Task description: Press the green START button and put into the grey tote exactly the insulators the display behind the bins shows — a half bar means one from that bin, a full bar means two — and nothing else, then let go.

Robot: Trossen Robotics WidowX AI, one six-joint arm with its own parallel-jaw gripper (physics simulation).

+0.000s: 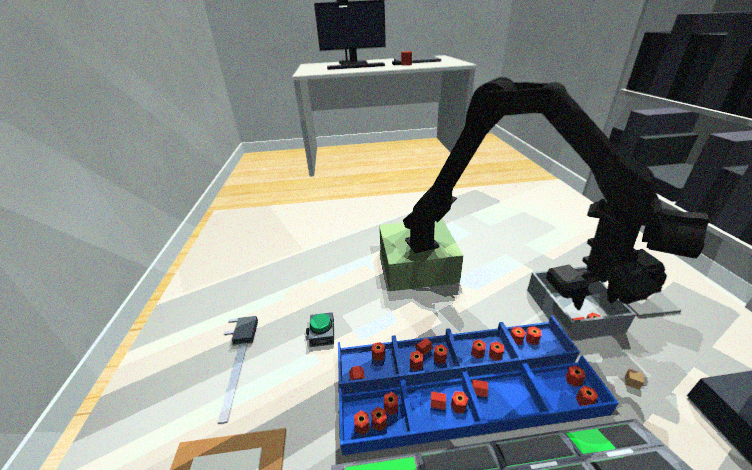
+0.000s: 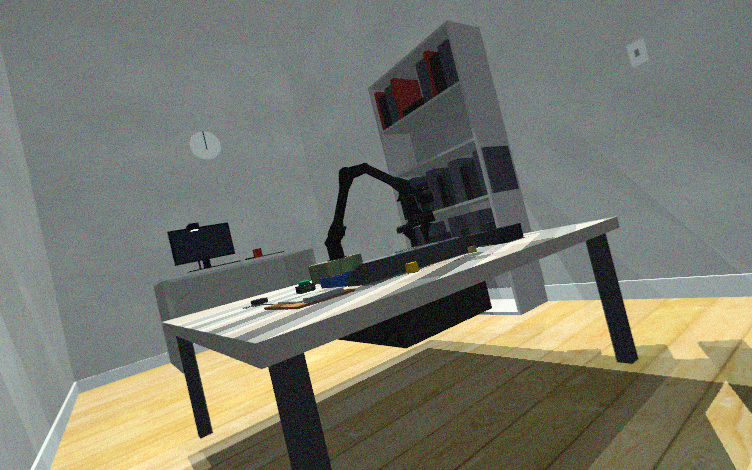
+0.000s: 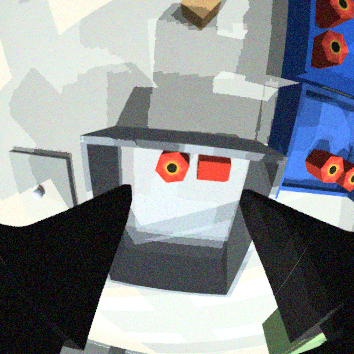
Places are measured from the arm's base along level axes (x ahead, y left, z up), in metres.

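Pixels of known places: gripper, fingertip midpoint: (image 1: 593, 305) (image 2: 422, 243) (image 3: 187, 194); arm's base at its link origin: (image 1: 422, 243) (image 2: 337, 259).
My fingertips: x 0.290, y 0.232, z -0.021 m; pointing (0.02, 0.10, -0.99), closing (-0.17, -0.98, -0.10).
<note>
For each thing: its top centre in the pictures, then the offset to it from my fingertips. "*": a spot on its surface instead.
- grey tote at its top centre: (image 3: 171, 241) (image 1: 579, 291) (image 2: 416, 246) dx -0.046, dy +0.016, dz -0.009 m
- upright red insulator at its top centre: (image 3: 171, 167) dx +0.005, dy +0.012, dz -0.033 m
- green START button at its top centre: (image 1: 320, 319) (image 2: 303, 280) dx -0.174, dy -0.511, dz -0.022 m
- display at a spot on its surface: (image 1: 463, 460) * dx +0.149, dy -0.373, dz -0.016 m
- tan block at its top centre: (image 1: 636, 375) dx +0.124, dy -0.021, dz -0.043 m
- dark box at a spot on its surface: (image 1: 726, 396) * dx +0.206, dy +0.040, dz -0.011 m
- flat grey plate at its top centre: (image 3: 40, 191) (image 1: 643, 296) dx -0.018, dy +0.182, dz -0.056 m
- caliper at its top centre: (image 1: 228, 356) (image 2: 261, 299) dx -0.162, dy -0.693, dz -0.044 m
- yellow block at its top centre: (image 2: 410, 262) dx +0.265, dy -0.442, dz -0.035 m
My gripper (image 1: 596, 302) (image 2: 420, 241) (image 3: 187, 194) is open and empty, over the grey tote (image 1: 604, 328) (image 3: 170, 265). Inside the tote lie an upright red insulator (image 3: 171, 167) and a red insulator on its side (image 3: 214, 168), side by side near one wall. The blue bins (image 1: 476, 425) (image 3: 295, 130) form two rows of four and hold red insulators: far row 2, 3, 2, 2 from the left; near row 3, 2, 1, 2. The green START button (image 1: 320, 322) (image 2: 303, 283) stands left of them. The display (image 1: 463, 460) shows green bars at top right and lower left; its lower part is cut off.
A tan block (image 1: 634, 379) (image 2: 471, 249) (image 3: 200, 12) lies between the bins and a dark box (image 1: 726, 396). A flat grey plate (image 1: 659, 307) (image 3: 42, 172) lies beside the tote. A caliper (image 1: 244, 329) lies left of the button. A yellow block (image 2: 412, 267) is near the table edge.
</note>
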